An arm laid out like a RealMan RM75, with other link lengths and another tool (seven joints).
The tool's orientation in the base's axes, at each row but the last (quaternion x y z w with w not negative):
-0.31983, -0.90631, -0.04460, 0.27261
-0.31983, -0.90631, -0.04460, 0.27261
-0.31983, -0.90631, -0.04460, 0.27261
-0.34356, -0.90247, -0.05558, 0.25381
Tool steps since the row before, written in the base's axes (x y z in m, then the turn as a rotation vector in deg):
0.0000, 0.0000, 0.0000, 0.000, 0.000, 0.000
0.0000, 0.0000, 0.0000, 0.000, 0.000, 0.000
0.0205, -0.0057, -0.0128, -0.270, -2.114, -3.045
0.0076, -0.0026, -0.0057, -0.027, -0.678, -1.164
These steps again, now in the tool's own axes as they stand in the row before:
0.0000, 0.0000, 0.0000, 0.000, 0.000, 0.000
0.0000, 0.0000, 0.0000, 0.000, 0.000, 0.000
-0.0231, 0.0091, -0.0002, -2.591, -1.551, 2.166
-0.0092, 0.0034, 0.0010, -0.962, -0.445, 0.832

